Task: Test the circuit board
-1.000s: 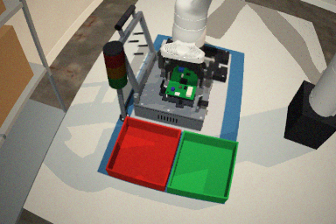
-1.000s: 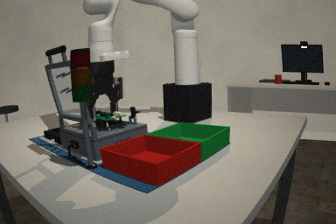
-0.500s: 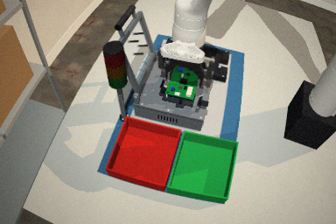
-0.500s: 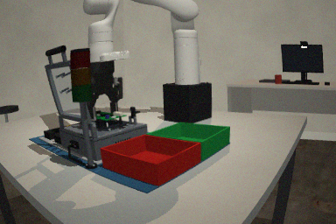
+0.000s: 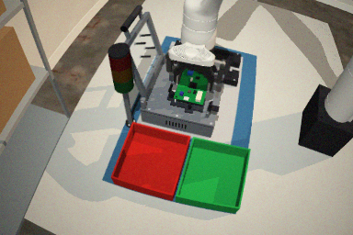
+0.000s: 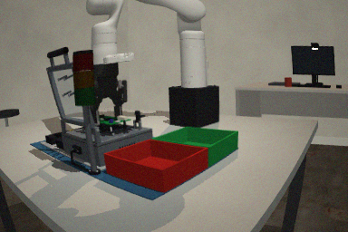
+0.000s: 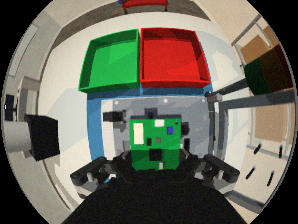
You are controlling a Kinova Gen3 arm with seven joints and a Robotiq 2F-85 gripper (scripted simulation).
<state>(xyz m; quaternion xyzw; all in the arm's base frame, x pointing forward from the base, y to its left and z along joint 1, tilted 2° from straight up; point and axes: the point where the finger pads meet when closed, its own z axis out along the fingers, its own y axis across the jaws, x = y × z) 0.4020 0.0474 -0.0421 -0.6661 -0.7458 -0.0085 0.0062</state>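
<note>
Right now the green circuit board is right at my hand. Also, from my hand: tester lid (130 mm ahead, 20 mm to the left, 90 mm above); then green bin (130 mm behind, 190 mm to the left, 70 mm below); then red bin (20 mm ahead, 210 mm to the left, 70 mm below).
</note>
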